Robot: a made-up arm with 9 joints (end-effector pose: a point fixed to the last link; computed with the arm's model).
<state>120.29 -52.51 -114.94 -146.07 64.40 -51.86 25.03 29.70 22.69</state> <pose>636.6 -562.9 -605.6 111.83 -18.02 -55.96</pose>
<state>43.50 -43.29 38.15 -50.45 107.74 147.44 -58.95 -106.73 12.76</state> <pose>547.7 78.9 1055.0 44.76 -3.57 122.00</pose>
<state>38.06 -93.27 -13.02 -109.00 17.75 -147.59 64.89 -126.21 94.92</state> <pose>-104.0 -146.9 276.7 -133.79 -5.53 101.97</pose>
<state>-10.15 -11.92 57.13 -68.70 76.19 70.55 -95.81 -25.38 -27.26</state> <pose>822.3 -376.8 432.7 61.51 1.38 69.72</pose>
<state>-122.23 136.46 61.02 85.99 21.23 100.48 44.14 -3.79 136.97</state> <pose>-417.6 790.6 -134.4 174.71 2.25 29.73</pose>
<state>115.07 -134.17 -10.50 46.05 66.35 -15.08 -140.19 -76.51 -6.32</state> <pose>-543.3 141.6 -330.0 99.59 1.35 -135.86</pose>
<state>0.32 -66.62 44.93 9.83 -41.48 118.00 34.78 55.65 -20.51</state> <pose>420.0 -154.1 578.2 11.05 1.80 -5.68</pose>
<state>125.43 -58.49 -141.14 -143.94 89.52 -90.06 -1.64 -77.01 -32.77</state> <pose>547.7 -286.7 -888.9 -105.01 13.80 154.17</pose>
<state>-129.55 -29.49 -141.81 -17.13 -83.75 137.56 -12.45 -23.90 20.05</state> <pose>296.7 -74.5 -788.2 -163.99 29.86 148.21</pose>
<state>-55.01 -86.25 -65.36 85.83 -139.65 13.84 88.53 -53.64 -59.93</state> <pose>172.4 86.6 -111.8 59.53 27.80 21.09</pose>
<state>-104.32 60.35 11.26 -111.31 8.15 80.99 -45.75 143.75 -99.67</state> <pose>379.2 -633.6 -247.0 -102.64 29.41 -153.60</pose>
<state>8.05 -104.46 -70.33 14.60 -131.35 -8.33 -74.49 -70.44 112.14</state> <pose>-836.7 -367.1 -751.1 109.91 69.67 7.69</pose>
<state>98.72 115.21 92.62 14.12 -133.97 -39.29 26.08 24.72 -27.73</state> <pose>-198.3 -103.5 68.0 -33.15 -4.46 -171.66</pose>
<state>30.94 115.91 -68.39 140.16 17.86 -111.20 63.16 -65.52 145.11</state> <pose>-413.6 127.4 148.9 39.96 54.59 -84.91</pose>
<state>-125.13 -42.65 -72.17 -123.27 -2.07 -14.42 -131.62 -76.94 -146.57</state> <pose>-252.7 -64.6 26.2 -27.48 -55.66 73.38</pose>
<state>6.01 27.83 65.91 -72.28 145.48 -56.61 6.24 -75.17 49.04</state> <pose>183.2 -752.4 -215.6 43.42 33.10 -98.87</pose>
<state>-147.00 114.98 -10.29 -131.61 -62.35 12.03 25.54 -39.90 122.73</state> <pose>-150.1 -458.1 262.8 -126.99 67.60 148.00</pose>
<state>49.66 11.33 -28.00 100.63 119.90 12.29 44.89 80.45 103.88</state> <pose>-569.0 43.2 113.2 79.31 9.31 6.70</pose>
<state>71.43 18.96 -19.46 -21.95 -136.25 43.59 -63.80 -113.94 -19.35</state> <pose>-386.2 -873.2 -190.2 152.33 25.82 -28.52</pose>
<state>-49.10 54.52 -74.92 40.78 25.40 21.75 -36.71 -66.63 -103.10</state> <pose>-373.7 -633.8 242.0 -32.53 -59.46 105.56</pose>
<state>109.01 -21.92 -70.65 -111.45 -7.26 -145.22 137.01 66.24 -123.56</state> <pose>386.7 -401.6 -567.0 -164.98 -39.66 -105.81</pose>
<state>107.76 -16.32 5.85 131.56 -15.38 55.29 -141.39 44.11 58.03</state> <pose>119.6 161.8 -253.0 66.49 68.40 120.92</pose>
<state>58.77 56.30 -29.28 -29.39 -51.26 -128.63 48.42 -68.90 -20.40</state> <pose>-316.8 -275.9 244.3 25.67 -22.58 16.76</pose>
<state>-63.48 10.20 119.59 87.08 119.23 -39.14 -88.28 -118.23 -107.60</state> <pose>-994.7 561.5 357.0 -168.33 82.43 8.18</pose>
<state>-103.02 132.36 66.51 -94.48 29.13 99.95 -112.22 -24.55 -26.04</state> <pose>-258.1 -700.2 304.0 -81.36 14.63 133.19</pose>
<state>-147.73 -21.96 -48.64 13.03 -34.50 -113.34 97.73 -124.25 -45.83</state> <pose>537.6 89.0 270.7 53.92 -53.79 95.50</pose>
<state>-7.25 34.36 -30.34 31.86 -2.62 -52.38 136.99 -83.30 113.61</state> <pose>-561.1 -45.6 465.5 -100.76 -8.76 95.41</pose>
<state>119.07 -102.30 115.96 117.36 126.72 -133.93 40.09 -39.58 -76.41</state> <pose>718.2 -436.9 290.3 144.28 -2.60 118.57</pose>
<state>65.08 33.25 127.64 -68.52 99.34 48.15 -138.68 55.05 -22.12</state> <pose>-160.1 606.2 799.4 -2.62 -8.62 -72.40</pose>
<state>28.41 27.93 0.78 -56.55 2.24 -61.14 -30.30 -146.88 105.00</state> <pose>619.7 -321.2 -55.4 -0.59 37.08 -8.69</pose>
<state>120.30 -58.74 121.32 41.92 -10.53 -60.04 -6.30 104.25 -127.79</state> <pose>-15.3 -541.4 -29.0 -78.36 37.17 -121.01</pose>
